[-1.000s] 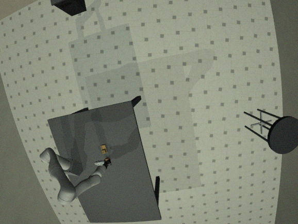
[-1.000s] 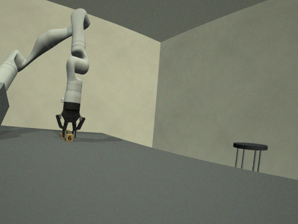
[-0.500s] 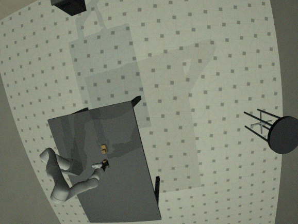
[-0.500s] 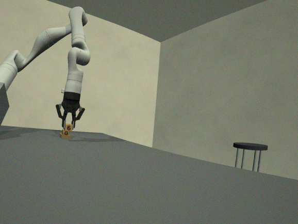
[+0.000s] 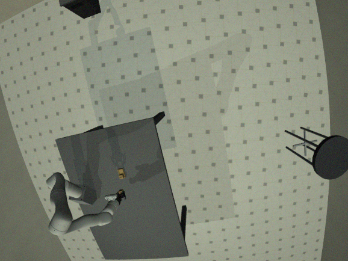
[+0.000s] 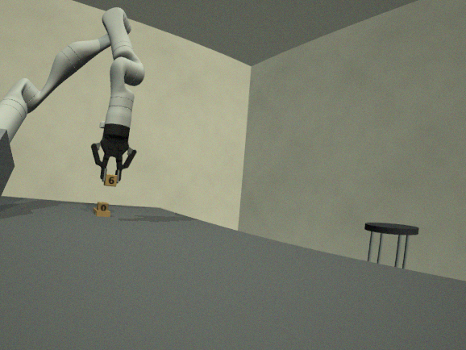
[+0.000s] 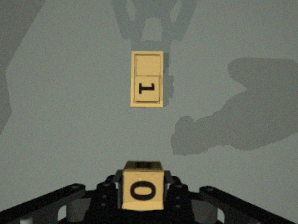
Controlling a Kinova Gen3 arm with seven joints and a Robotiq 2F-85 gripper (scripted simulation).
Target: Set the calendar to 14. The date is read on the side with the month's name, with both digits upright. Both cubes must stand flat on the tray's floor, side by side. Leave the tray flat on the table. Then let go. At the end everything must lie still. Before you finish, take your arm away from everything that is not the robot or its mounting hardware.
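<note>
Now: hand 110 mm to the right of the wooden tray and 120 mm above it. From my hand the other things lie so: number cube: 10 mm below.
</note>
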